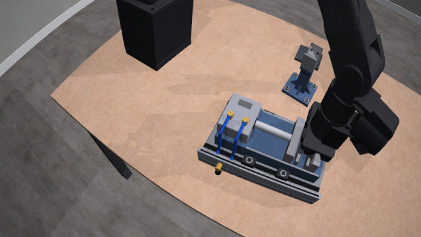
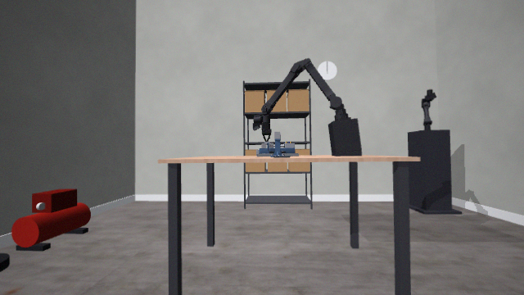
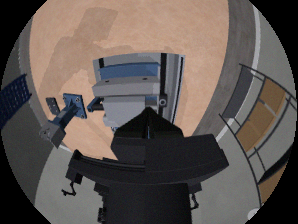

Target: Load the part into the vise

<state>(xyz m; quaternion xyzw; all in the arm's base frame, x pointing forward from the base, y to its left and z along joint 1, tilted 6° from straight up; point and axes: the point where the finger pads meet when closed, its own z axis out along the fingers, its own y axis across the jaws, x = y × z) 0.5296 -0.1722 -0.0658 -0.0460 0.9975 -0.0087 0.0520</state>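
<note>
My hand is 3 cm to the right of the grey part and 2 cm above it. From my hand the other things lie so: moving jaw (4 cm behind, 3 cm to the left, 3 cm below); fixed jaw (4 cm to the left, 3 cm below, 3 cm ahead); work stop (8 cm to the left, 2 cm below, 1 cm behind).
</note>
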